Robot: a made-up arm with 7 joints. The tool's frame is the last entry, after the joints.
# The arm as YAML. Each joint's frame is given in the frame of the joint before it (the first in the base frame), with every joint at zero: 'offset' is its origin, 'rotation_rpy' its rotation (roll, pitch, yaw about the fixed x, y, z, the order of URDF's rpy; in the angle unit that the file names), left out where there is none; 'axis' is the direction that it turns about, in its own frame. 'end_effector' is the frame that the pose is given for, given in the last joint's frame.
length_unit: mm
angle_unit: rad
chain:
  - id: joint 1
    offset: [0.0, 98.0, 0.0]
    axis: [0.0, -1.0, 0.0]
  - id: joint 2
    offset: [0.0, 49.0, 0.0]
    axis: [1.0, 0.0, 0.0]
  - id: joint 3
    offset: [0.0, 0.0, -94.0]
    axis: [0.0, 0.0, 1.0]
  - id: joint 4
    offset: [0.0, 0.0, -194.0]
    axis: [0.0, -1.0, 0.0]
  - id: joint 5
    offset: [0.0, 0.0, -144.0]
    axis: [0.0, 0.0, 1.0]
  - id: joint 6
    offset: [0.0, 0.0, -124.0]
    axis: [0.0, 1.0, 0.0]
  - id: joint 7
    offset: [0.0, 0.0, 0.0]
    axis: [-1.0, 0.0, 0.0]
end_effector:
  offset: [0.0, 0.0, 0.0]
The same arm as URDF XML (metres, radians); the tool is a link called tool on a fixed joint. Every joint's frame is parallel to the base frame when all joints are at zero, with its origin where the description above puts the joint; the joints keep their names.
<robot name="arm">
<joint name="tool_joint" type="fixed"><parent link="link7"/><child link="tool"/><origin xyz="0 0 0" rpy="0 0 0"/></joint>
<joint name="joint 7" type="continuous"><parent link="link6"/><child link="link7"/><origin xyz="0 0 0" rpy="0 0 0"/><axis xyz="-1 0 0"/></joint>
<joint name="joint 6" type="continuous"><parent link="link5"/><child link="link6"/><origin xyz="0 0 -0.124" rpy="0 0 0"/><axis xyz="0 1 0"/></joint>
<joint name="joint 5" type="continuous"><parent link="link4"/><child link="link5"/><origin xyz="0 0 -0.144" rpy="0 0 0"/><axis xyz="0 0 1"/></joint>
<joint name="joint 4" type="continuous"><parent link="link3"/><child link="link4"/><origin xyz="0 0 -0.194" rpy="0 0 0"/><axis xyz="0 -1 0"/></joint>
<joint name="joint 3" type="continuous"><parent link="link2"/><child link="link3"/><origin xyz="0 0 -0.094" rpy="0 0 0"/><axis xyz="0 0 1"/></joint>
<joint name="joint 2" type="continuous"><parent link="link1"/><child link="link2"/><origin xyz="0 0.049 0" rpy="0 0 0"/><axis xyz="1 0 0"/></joint>
<joint name="joint 1" type="continuous"><parent link="base_link"/><child link="link1"/><origin xyz="0 0.098 0" rpy="0 0 0"/><axis xyz="0 -1 0"/></joint>
<link name="base_link"/>
<link name="link1"/>
<link name="link2"/>
<link name="link3"/>
<link name="link4"/>
<link name="link5"/>
<link name="link6"/>
<link name="link7"/>
<link name="tool"/>
</robot>

